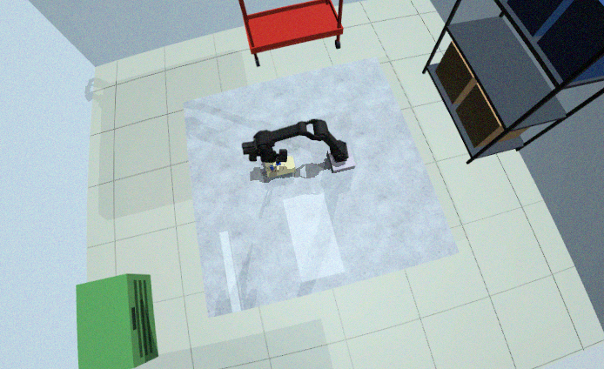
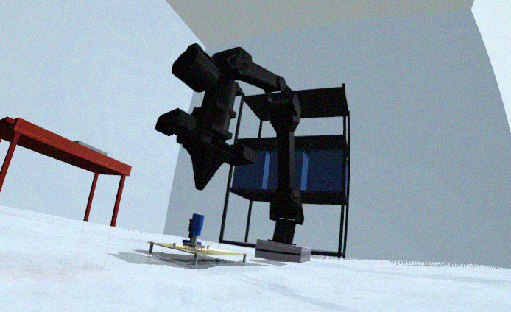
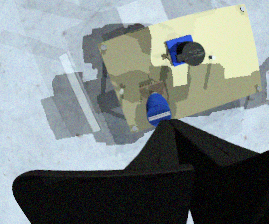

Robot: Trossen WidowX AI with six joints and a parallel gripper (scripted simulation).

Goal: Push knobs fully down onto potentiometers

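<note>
My gripper tip is 10 mm to the right of the knob and 50 mm above it.
</note>
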